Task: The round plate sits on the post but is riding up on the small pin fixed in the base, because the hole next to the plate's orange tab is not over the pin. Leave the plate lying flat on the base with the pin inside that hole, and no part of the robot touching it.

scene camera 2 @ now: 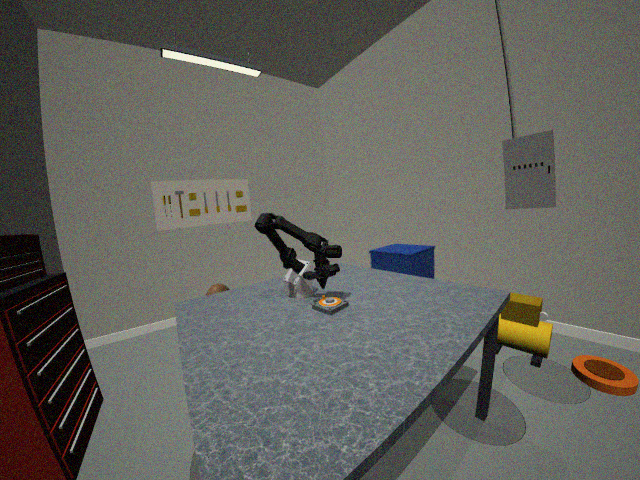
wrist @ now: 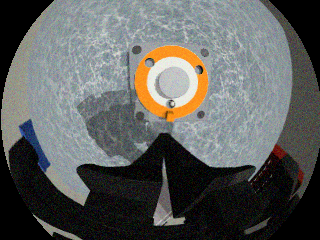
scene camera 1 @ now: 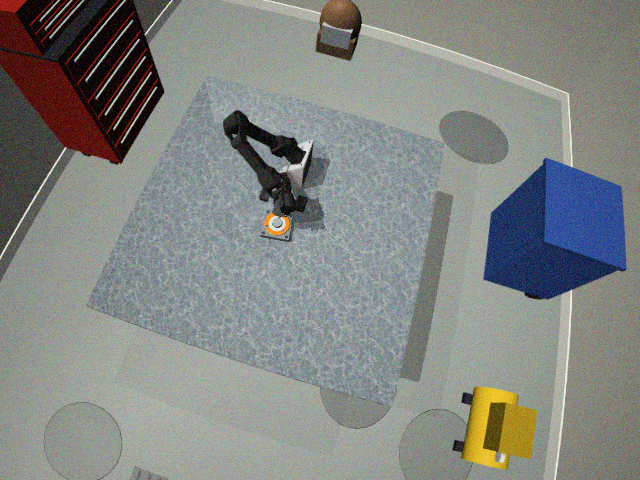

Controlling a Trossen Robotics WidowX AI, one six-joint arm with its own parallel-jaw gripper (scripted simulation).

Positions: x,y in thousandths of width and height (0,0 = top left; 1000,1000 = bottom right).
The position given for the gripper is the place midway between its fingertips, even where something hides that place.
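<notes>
The gripper (wrist: 511,569): shut, holding nothing. Visible too, a grey square base (wrist: 430,215).
</notes>
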